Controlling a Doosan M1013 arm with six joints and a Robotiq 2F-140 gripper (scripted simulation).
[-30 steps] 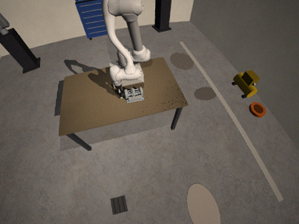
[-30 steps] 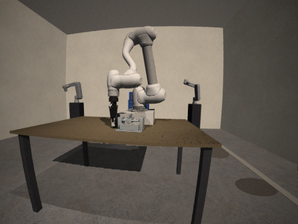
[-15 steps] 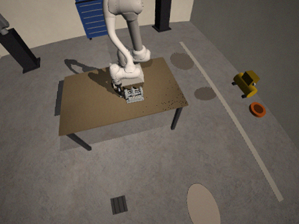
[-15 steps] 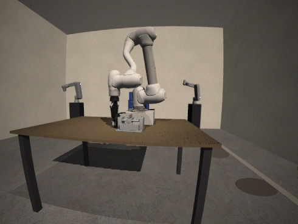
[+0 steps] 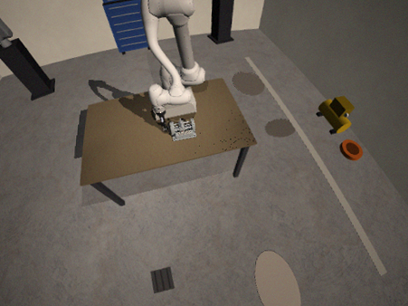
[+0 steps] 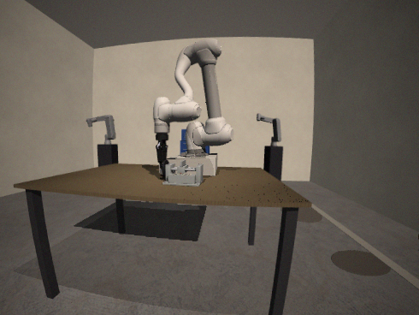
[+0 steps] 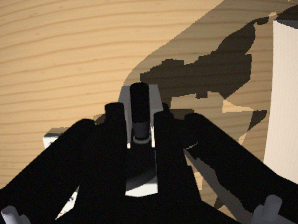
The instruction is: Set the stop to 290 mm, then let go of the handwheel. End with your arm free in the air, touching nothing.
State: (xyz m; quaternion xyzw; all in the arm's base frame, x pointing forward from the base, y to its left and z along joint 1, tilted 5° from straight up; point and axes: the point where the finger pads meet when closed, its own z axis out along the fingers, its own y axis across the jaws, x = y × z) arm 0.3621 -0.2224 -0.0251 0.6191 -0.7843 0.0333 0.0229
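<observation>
Right now the grey stop fixture is 13 cm to the left of my hand, 7 cm ahead of it and 2 cm above it. The rest, counted from my hand: black handwheel handle 2 cm below.
</observation>
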